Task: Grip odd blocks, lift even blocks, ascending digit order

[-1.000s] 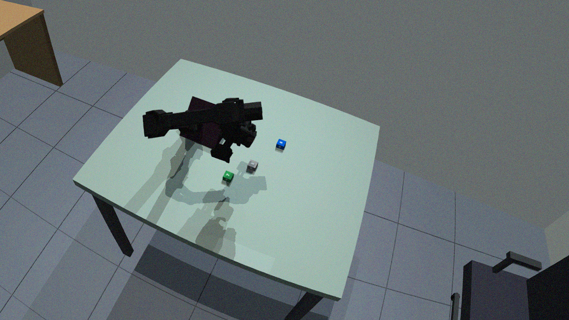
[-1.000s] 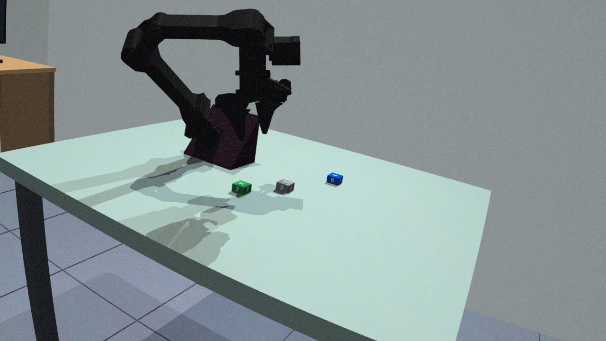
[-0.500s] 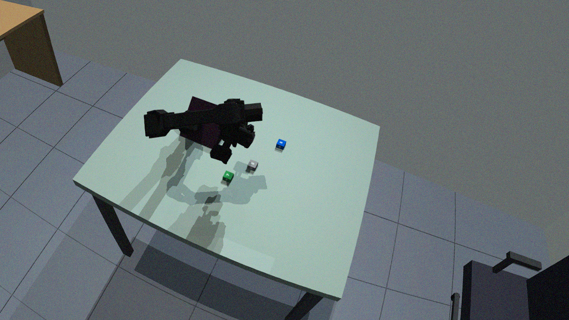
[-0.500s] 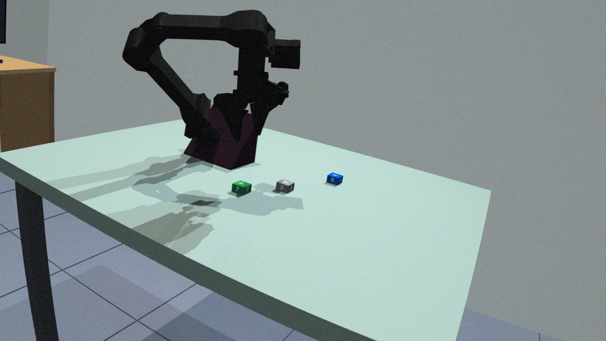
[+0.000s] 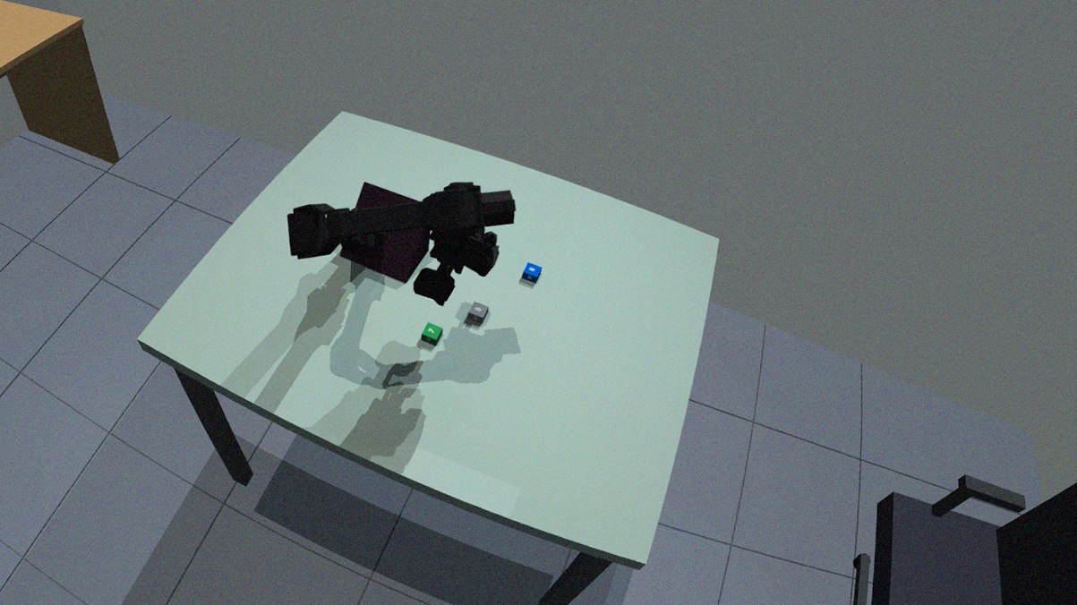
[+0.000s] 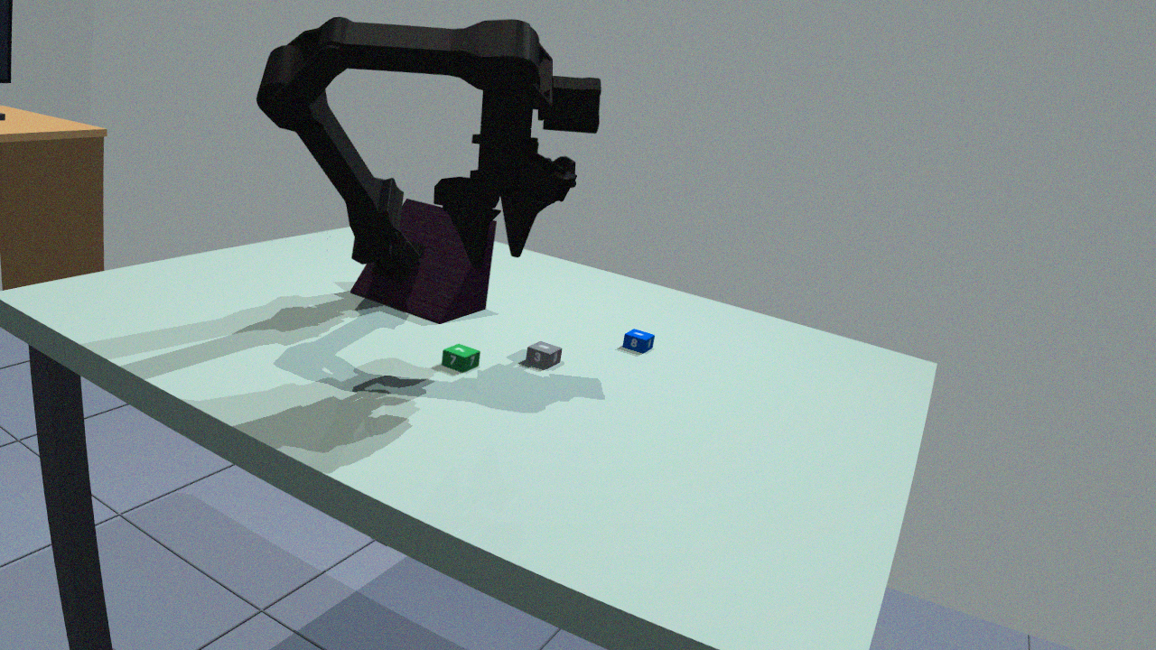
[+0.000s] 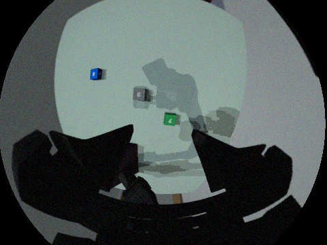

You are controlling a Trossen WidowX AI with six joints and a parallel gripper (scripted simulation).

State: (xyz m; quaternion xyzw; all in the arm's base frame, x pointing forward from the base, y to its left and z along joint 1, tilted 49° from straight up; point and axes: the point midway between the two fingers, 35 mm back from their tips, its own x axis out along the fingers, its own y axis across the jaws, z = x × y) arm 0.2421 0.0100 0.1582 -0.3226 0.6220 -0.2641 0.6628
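My gripper tip is 40 mm short of the grey block, 70 mm to the right of it and 120 mm above it. Round my gripper tip: green block (20 mm behind, 30 mm to the right, 120 mm below); then blue block (100 mm ahead, 220 mm to the left, 120 mm below).
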